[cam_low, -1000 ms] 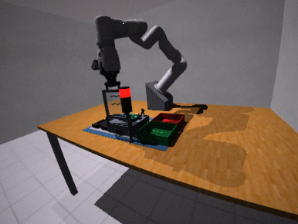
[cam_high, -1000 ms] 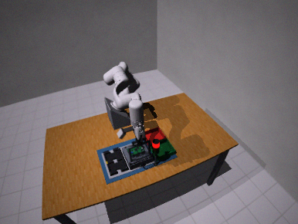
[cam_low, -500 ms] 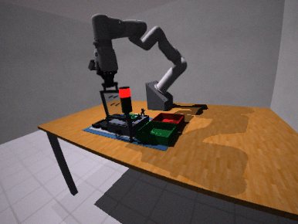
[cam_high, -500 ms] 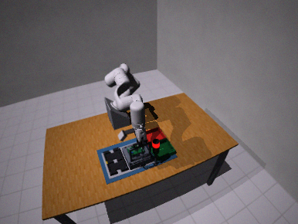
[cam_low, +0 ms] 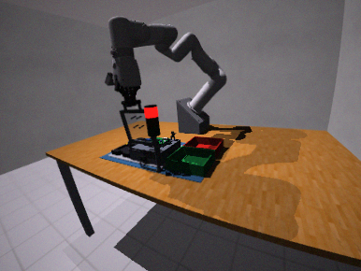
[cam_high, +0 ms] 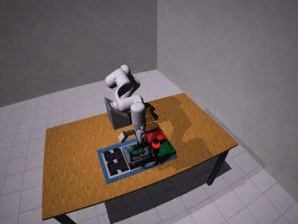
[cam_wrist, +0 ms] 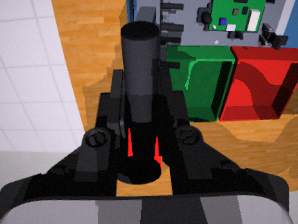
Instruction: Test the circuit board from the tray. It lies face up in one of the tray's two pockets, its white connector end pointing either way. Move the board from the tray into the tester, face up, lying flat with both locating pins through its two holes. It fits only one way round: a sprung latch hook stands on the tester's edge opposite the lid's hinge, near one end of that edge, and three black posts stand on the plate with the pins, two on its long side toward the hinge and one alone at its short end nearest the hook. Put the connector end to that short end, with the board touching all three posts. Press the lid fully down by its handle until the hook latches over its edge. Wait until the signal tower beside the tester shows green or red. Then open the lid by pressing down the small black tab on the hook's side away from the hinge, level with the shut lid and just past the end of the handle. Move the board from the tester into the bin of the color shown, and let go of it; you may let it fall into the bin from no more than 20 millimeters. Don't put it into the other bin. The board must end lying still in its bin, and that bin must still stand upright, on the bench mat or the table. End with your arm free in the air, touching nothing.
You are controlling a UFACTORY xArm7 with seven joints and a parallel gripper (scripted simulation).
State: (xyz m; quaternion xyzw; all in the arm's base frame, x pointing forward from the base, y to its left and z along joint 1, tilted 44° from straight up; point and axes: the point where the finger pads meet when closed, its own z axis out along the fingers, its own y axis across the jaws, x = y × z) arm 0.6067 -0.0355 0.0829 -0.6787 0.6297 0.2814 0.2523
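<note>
The green circuit board lies 200 mm below my hand and 130 mm behind it. From my hand the other things lie so: grey tester plate 210 mm below, 120 mm behind; tester lid 90 mm below, 10 mm behind; green bin 260 mm below, 200 mm to the left, 90 mm behind.
</note>
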